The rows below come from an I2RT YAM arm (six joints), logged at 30 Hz.
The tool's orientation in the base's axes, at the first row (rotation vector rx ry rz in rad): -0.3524, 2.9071, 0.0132
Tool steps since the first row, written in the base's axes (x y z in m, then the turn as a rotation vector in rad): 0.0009, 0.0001, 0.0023, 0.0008, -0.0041, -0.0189; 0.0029, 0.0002, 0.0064, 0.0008, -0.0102, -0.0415; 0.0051, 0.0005, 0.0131, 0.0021, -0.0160, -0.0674; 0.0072, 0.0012, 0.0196, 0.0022, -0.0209, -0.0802
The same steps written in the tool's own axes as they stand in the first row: -0.0014, -0.0002, -0.0021, 0.0042, -0.0039, 0.0185; -0.0041, -0.0006, -0.0056, 0.0104, -0.0094, 0.0404; -0.0077, -0.0009, -0.0117, 0.0160, -0.0149, 0.0658; -0.0113, -0.0009, -0.0176, 0.0198, -0.0195, 0.0781
